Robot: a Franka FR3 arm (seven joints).
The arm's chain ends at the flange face. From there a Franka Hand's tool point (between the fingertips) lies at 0.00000 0.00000 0.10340 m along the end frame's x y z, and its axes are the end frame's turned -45 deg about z.
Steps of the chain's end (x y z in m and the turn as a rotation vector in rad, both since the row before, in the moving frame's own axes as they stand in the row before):
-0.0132 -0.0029 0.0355 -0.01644 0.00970 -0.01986
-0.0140 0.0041 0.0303 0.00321 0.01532 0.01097
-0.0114 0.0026 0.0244 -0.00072 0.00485 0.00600
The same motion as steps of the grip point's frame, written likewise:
-0.0078 -0.0095 0.0355 -0.01848 -0.00477 -0.01986
-0.0114 -0.0061 0.0303 -0.00856 0.01310 0.01097
-0.0096 -0.0058 0.0244 -0.00394 0.00292 0.00600

